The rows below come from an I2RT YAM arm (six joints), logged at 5 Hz.
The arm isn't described. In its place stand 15 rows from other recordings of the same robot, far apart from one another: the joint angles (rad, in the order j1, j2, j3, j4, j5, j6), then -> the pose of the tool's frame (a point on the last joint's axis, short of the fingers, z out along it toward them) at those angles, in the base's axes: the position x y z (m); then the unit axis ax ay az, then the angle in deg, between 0 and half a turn.
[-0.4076, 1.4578, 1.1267, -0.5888, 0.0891, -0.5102] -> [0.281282 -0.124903 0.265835 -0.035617 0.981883 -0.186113 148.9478]
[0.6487, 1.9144, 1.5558, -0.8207, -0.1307, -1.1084] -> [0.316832 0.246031 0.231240 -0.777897 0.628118 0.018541 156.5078]
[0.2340, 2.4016, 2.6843, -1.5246, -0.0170, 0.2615] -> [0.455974 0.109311 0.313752 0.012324 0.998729 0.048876 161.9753]
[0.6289, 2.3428, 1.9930, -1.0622, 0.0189, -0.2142] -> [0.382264 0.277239 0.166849 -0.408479 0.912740 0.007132 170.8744]
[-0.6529, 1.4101, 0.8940, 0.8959, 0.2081, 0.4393] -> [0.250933 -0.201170 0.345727 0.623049 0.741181 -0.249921 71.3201]
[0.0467, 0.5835, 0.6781, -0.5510, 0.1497, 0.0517] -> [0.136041 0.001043 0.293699 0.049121 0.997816 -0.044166 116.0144]
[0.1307, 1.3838, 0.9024, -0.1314, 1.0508, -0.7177] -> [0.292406 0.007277 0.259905 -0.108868 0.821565 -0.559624 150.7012]
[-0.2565, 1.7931, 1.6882, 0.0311, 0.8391, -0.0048] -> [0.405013 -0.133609 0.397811 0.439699 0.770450 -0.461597 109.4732]
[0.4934, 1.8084, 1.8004, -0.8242, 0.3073, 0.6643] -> [0.357634 0.180096 0.348316 0.144327 0.986153 0.081681 135.7438]
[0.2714, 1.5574, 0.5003, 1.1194, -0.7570, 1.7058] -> [0.271670 0.100974 0.199801 0.218092 0.665217 0.714088 161.4676]
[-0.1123, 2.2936, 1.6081, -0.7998, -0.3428, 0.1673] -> [0.430078 -0.036460 0.095700 0.130051 0.976542 0.171620 175.7124]
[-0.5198, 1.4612, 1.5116, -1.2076, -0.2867, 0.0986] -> [0.244767 -0.128480 0.349156 0.274032 0.956837 0.096792 153.6461]
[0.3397, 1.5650, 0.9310, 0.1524, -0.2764, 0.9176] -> [0.324249 0.124894 0.230566 0.184359 0.887105 0.423152 139.5456]
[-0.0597, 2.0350, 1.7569, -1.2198, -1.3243, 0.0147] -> [0.397630 0.010819 0.257532 0.006930 0.789151 0.614160 175.1221]
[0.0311, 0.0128, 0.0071, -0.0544, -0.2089, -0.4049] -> [0.109704 0.010800 0.168947 -0.310347 0.947936 -0.071432 93.6802]
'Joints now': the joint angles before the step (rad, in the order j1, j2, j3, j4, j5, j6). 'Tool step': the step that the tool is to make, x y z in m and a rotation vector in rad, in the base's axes. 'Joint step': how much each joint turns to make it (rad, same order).
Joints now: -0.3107 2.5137 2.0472 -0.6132 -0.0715 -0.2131
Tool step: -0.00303 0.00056 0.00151 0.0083 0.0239 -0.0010
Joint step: -0.0008 -0.0060 0.0000 -0.0313 -0.0004 0.0005
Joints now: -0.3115 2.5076 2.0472 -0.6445 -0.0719 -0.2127
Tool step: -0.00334 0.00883 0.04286 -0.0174 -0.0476 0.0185
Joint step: 0.0141 -0.0881 0.0012 -0.0390 0.0000 -0.0050
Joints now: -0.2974 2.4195 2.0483 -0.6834 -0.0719 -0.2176
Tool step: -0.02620 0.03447 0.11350 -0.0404 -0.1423 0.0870
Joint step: 0.0504 -0.2441 0.0019 -0.1007 -0.0198 -0.0309
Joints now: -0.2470 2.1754 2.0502 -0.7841 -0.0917 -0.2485
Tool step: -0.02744 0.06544 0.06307 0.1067 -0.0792 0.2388
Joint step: 0.1133 -0.1541 -0.0003 -0.1000 -0.1722 -0.0214
